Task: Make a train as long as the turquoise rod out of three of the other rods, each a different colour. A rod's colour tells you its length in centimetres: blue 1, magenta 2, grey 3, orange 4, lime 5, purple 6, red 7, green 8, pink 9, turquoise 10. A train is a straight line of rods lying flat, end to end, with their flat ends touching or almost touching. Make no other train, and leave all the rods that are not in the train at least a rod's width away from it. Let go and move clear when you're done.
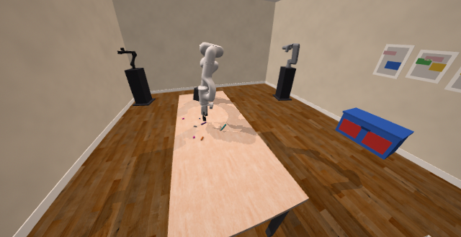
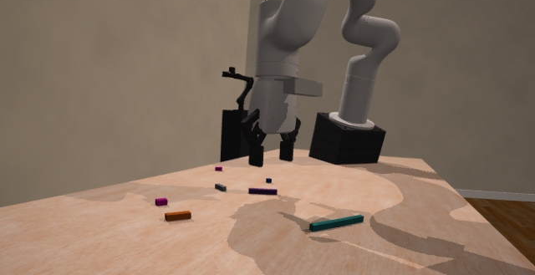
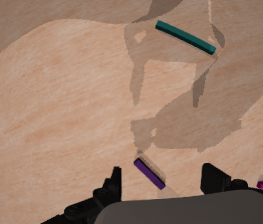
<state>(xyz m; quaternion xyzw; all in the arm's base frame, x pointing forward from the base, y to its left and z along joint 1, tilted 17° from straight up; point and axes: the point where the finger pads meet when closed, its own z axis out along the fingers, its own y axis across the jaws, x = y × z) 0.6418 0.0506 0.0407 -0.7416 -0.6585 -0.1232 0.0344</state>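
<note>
Right now my hand is 110 mm past the blue rod, 80 mm to the left of it and 70 mm above it. From my hand the other things lie so: turquoise rod 180 mm to the left, 70 mm below, 70 mm ahead; then grey rod 100 mm to the right, 70 mm below, 40 mm ahead; then purple rod 70 mm below, 20 mm to the right, 10 mm behind.
</note>
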